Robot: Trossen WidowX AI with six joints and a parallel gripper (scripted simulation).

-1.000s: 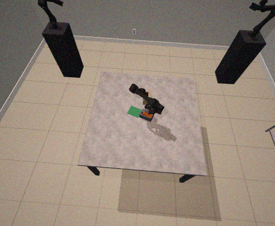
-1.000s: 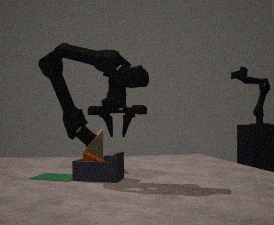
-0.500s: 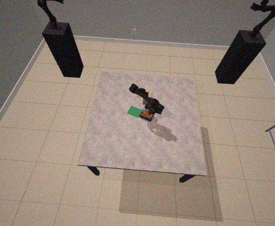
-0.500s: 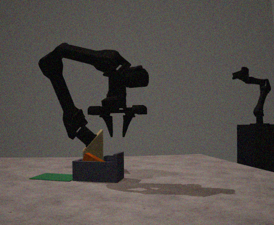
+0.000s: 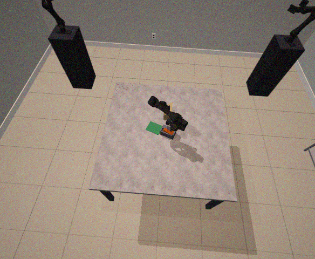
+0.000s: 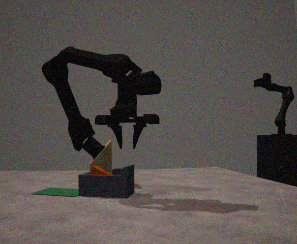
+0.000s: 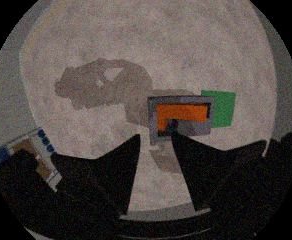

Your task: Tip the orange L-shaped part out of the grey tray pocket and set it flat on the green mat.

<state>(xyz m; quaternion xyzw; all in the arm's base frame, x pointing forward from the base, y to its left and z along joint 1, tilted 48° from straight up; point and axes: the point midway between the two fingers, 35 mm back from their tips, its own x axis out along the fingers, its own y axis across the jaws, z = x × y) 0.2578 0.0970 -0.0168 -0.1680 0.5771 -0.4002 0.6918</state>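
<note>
Now: gripper tip 20 mm past the orange L-shaped part, 40 mm to the left of it and 100 mm above it. The rest, counted from my gripper tip: green mat 90 mm behind, 200 mm to the right, 160 mm below.
</note>
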